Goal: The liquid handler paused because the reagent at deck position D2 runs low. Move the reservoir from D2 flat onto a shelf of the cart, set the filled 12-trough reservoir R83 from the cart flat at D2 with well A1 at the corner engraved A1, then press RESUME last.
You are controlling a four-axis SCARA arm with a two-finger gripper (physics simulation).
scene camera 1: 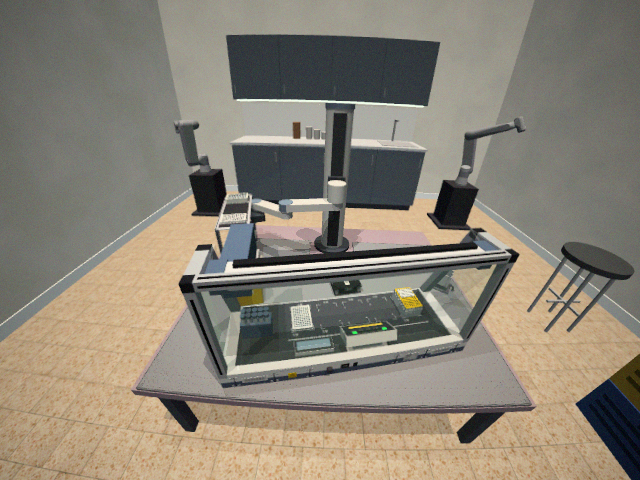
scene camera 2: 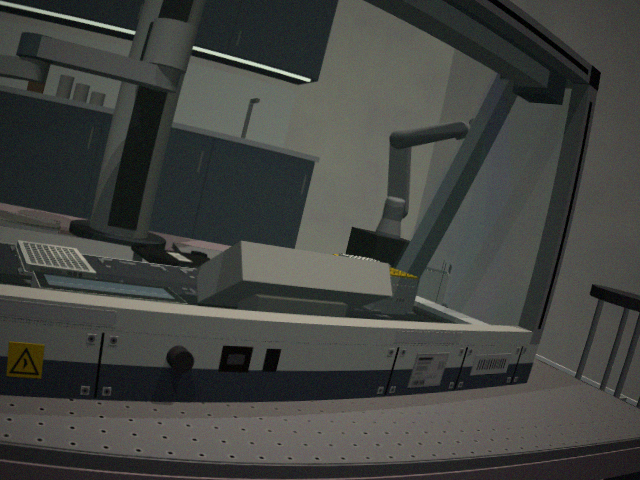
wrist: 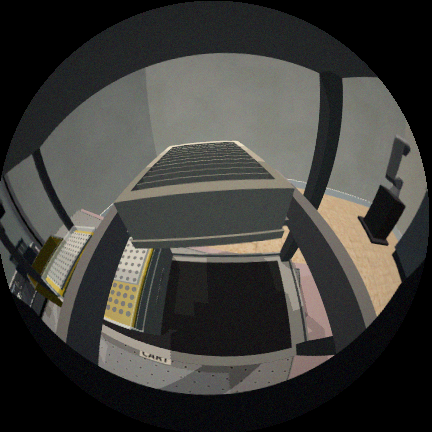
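Where they show: gripper, between the fingertips: (wrist: 204, 182); arm's base, origin of its link: (scene camera 1: 331, 244).
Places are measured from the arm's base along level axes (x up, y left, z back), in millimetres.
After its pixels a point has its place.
My gripper (wrist: 204, 182) {x 246, y -636, z -160 mm} is shut on a grey multi-trough reservoir (wrist: 205, 220) {x 253, y -585, z -139 mm}, gripping its two sides. The reservoir looks level, its long troughs facing up. No R83 or A1 marking is readable on it. It hangs above a dark bay with a grey rim (wrist: 225, 359) {x 113, y -515, z -106 mm} labelled CART. The troughs look dark, so their filling cannot be told. In scene camera 1 the arm's end is small beside the white-framed cart (scene camera 1: 232, 226), and the fingers are unclear. The instrument deck (scene camera 1: 276, 315) {x 379, y -186, z -972 mm} shows through the glass, but D2 cannot be read. A control panel (scene camera 1: 368, 335) has green lights; RESUME is not readable.
A yellow and white tip rack (wrist: 122, 300) {x 183, y -535, z -209 mm} stands left of the dark bay, with another tip rack (wrist: 70, 257) {x 183, y -528, z -339 mm} farther left. On the deck are a white plate (scene camera 1: 301, 316), blue tubes (scene camera 1: 255, 320) and a yellow tip box (scene camera 1: 408, 300). The enclosure's top beam (scene camera 1: 356, 262) {x 515, y 31, z -890 mm} spans the deck.
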